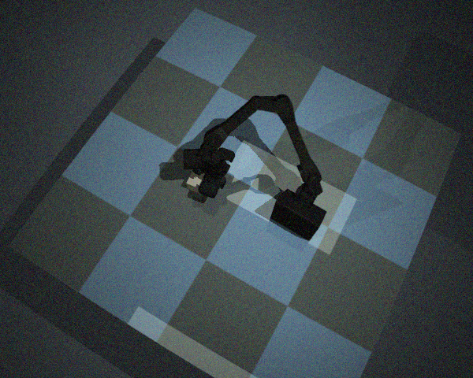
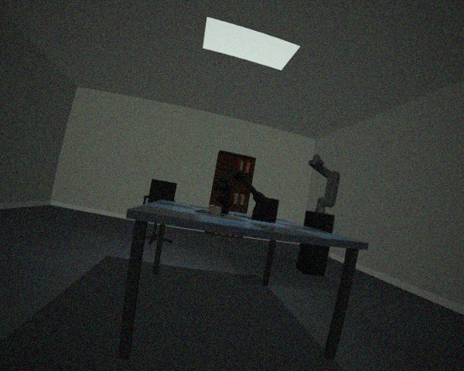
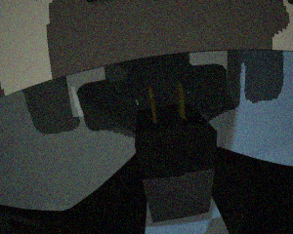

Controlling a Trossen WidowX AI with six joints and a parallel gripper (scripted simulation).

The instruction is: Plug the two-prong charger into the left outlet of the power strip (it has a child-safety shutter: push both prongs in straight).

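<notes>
My gripper tip is 2 cm short of the dark two-prong charger and 1 cm below it.
</notes>
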